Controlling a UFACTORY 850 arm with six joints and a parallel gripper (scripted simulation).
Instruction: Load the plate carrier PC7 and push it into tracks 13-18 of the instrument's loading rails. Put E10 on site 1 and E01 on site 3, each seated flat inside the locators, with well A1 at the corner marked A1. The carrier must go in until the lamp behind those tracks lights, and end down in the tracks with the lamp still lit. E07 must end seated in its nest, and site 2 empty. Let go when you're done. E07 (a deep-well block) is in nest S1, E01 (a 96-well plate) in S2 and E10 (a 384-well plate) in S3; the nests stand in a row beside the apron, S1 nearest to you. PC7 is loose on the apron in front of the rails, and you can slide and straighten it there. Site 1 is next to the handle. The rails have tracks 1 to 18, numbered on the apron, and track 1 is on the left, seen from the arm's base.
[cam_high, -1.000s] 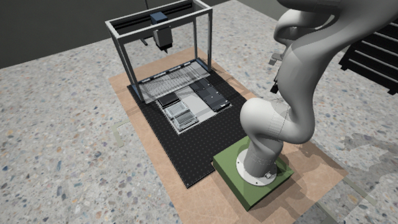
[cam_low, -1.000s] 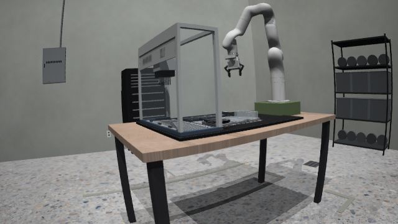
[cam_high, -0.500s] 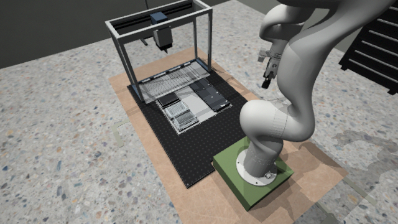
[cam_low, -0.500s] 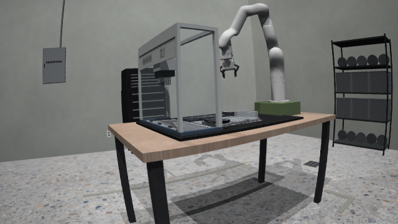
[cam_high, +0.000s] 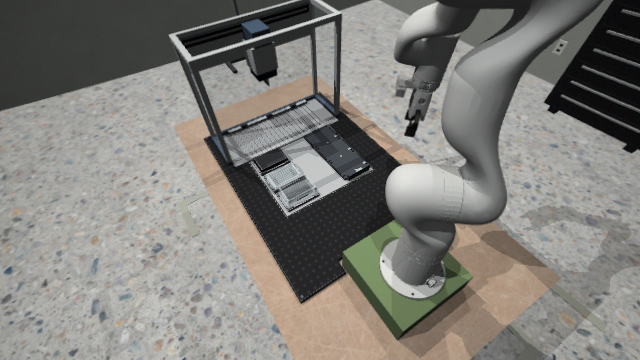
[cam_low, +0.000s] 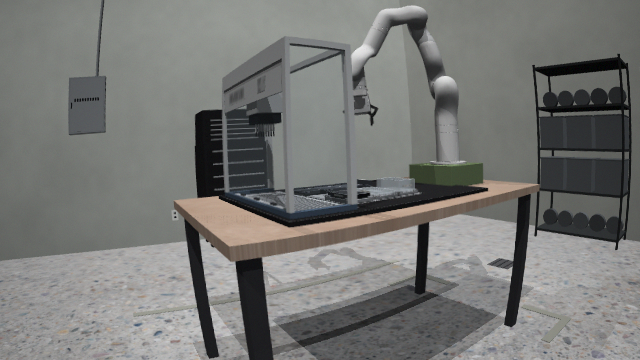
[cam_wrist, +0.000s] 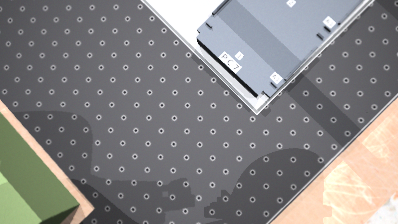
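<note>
My hand is 38 cm to the right of the 96-well plate E01, 27 cm short of it and 26 cm above it. Round my hand: nest S2 (38 cm to the left, 27 cm below, 27 cm ahead); deep-well block E07 (38 cm to the left, 24 cm below, 16 cm ahead); dark plate carrier PC7 (27 cm ahead, 26 cm below, 11 cm to the left).
</note>
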